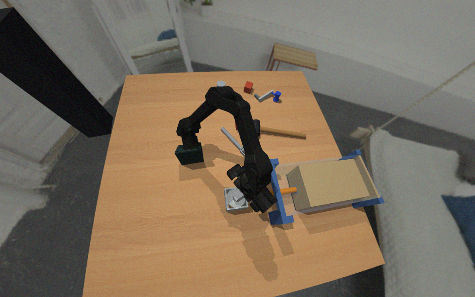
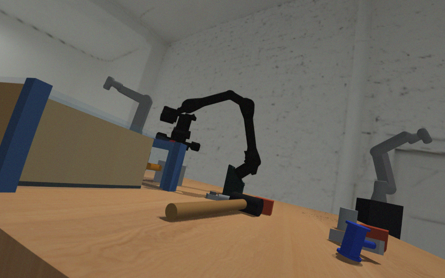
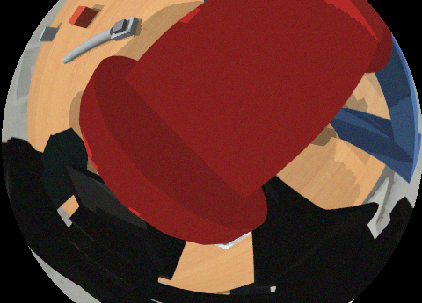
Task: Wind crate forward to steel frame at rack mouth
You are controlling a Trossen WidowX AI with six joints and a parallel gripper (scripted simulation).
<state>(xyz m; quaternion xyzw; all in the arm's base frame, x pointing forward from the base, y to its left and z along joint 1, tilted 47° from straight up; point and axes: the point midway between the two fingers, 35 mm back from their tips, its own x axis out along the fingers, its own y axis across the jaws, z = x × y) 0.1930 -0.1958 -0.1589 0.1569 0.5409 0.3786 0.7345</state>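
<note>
Now: gripper tip 5 cm short of the red knob, 2 cm to the right of it and 5 cm below it. Also, from my gripper tip: winch: 6 cm behind, 2 cm to the right, 6 cm below; then red-knobbed winch handle: 1 cm ahead, 1 cm to the left, 2 cm above; then blue steel frame: 11 cm ahead, 3 cm to the right, 1 cm above.
</note>
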